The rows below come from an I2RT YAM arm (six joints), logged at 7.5 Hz.
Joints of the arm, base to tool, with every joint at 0 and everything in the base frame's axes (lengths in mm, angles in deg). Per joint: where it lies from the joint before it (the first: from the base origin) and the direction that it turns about. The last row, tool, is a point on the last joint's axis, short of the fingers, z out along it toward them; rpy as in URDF.
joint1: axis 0 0 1 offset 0.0 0.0 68.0
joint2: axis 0 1 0 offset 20.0 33.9 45.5
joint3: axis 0 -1 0 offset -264.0 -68.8 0.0
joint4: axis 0 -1 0 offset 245.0 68.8 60.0
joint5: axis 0 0 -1 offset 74.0 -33.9 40.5
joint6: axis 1 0 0 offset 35.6 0.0 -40.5
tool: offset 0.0 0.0 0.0 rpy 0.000 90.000 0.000
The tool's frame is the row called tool.
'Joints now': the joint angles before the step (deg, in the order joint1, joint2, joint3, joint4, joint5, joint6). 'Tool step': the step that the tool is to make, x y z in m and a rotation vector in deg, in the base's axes. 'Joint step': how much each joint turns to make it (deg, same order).
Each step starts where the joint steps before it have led.
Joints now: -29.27, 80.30, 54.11, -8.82, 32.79, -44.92
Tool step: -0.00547, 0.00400, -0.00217, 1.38, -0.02, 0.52
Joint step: 0.05, -1.33, -1.15, -1.29, -1.09, 0.84
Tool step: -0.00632, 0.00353, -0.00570, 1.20, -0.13, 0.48
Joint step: -0.12, -1.32, -2.03, -0.08, -1.14, 0.63
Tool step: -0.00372, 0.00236, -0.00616, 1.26, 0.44, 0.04
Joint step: -0.02, -0.48, -1.31, -0.56, -0.58, 0.77
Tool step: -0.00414, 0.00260, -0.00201, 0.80, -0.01, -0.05
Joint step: 0.00, -0.93, -0.91, -0.74, -0.40, 0.67
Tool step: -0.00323, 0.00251, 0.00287, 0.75, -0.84, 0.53
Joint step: 0.00, -1.22, -0.20, -0.92, -1.08, 0.57
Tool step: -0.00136, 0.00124, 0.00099, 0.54, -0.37, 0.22
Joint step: 0.02, -0.49, -0.05, -0.59, -0.56, 0.43
